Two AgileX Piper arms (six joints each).
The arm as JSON. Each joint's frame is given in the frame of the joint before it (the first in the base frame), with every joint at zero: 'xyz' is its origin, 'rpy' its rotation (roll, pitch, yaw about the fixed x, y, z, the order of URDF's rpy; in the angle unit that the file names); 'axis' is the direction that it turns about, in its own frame. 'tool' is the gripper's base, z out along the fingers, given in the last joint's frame.
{
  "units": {
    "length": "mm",
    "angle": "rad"
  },
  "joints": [
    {
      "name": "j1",
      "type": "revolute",
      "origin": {
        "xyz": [
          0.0,
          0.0,
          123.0
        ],
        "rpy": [
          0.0,
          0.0,
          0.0
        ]
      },
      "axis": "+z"
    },
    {
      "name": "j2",
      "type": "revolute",
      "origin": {
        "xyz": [
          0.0,
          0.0,
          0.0
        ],
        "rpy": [
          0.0,
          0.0,
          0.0
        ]
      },
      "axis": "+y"
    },
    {
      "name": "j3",
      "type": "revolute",
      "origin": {
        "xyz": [
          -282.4,
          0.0,
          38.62
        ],
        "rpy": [
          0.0,
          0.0,
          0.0
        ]
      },
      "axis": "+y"
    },
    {
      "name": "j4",
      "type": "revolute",
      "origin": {
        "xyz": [
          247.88,
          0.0,
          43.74
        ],
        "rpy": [
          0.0,
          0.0,
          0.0
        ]
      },
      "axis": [
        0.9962,
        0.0,
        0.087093
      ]
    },
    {
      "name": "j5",
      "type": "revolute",
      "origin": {
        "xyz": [
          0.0,
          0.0,
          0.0
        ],
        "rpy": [
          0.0,
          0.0,
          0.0
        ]
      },
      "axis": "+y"
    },
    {
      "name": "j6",
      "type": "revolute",
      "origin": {
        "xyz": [
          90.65,
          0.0,
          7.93
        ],
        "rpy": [
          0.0,
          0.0,
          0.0
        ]
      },
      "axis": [
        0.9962,
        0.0,
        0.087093
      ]
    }
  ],
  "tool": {
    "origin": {
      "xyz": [
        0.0,
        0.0,
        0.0
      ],
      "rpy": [
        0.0,
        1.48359,
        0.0
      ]
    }
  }
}
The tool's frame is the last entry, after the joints.
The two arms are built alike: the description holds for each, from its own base.
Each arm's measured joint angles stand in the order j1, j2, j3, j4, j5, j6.
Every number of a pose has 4 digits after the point.
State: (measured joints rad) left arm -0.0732 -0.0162 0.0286 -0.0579 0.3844 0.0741; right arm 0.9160 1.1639 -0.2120 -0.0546 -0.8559 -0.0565
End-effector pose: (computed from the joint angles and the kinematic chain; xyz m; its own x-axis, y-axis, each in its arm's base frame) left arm 0.0518 -0.0058 0.1700 -0.3013 0.0426 -0.9526 0.0999 0.9949 0.0129; right arm 0.1152 0.1562 0.2202 0.0696 -0.0606 -0.9957 -0.8146 0.5726 -0.0918
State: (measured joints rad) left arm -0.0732 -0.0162 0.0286 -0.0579 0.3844 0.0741; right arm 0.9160 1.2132 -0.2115 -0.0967 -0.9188 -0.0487
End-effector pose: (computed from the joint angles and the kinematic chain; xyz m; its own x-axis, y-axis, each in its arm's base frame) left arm 0.0518 -0.0058 0.1700 -0.3013 0.0426 -0.9526 0.0999 0.9949 0.0129; right arm 0.1153 0.1617 0.2160 0.0911 -0.0570 -0.9942 -0.8326 0.5434 -0.1074
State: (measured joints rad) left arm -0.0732 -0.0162 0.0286 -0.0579 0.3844 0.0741; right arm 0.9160 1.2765 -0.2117 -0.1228 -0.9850 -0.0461
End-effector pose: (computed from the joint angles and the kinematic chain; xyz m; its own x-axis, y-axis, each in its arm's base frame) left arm 0.0518 -0.0058 0.1700 -0.3013 0.0426 -0.9526 0.0999 0.9949 0.0129; right arm 0.1168 0.1674 0.2092 0.0994 -0.0567 -0.9934 -0.8454 0.5218 -0.1144
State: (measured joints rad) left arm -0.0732 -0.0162 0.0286 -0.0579 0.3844 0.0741; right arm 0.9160 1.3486 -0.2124 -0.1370 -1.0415 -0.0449
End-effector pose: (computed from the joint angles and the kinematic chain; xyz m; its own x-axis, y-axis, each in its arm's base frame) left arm 0.0518 -0.0058 0.1700 -0.3013 0.0426 -0.9526 0.0999 0.9949 0.0129; right arm 0.1193 0.1730 0.1995 0.0911 -0.0675 -0.9936 -0.8546 0.5069 -0.1128
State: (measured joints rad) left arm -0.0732 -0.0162 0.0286 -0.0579 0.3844 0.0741; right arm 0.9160 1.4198 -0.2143 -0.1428 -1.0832 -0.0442
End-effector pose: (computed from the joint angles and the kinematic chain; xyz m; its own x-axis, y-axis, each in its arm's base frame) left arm 0.0518 -0.0058 0.1700 -0.3013 0.0426 -0.9526 0.0999 0.9949 0.0129; right arm 0.1220 0.1777 0.1886 0.0722 -0.0871 -0.9936 -0.8607 0.4979 -0.1062
